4 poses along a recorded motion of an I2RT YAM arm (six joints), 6.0 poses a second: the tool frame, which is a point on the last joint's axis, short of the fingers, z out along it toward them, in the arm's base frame.
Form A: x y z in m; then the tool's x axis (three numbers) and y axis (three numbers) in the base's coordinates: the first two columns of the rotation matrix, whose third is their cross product.
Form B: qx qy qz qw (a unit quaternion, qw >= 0); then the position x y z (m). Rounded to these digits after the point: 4 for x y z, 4 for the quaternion.
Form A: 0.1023 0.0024 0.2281 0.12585 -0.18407 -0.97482 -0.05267 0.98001 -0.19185
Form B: -0.0897 0.6596 -0.0441 0.7449 0.1023 0.0024 0.2281
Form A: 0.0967 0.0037 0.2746 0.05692 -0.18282 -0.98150 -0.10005 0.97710 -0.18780
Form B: -0.1031 0.6861 -0.0288 0.7196 0.0967 0.0037 0.2746
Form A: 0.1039 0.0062 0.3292 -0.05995 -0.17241 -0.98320 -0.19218 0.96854 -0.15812
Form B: -0.1252 0.7280 0.0073 0.6741 0.1039 0.0062 0.3292
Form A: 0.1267 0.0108 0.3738 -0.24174 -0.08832 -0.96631 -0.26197 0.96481 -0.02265
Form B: -0.1116 0.7847 0.0717 0.6055 0.1267 0.0108 0.3738
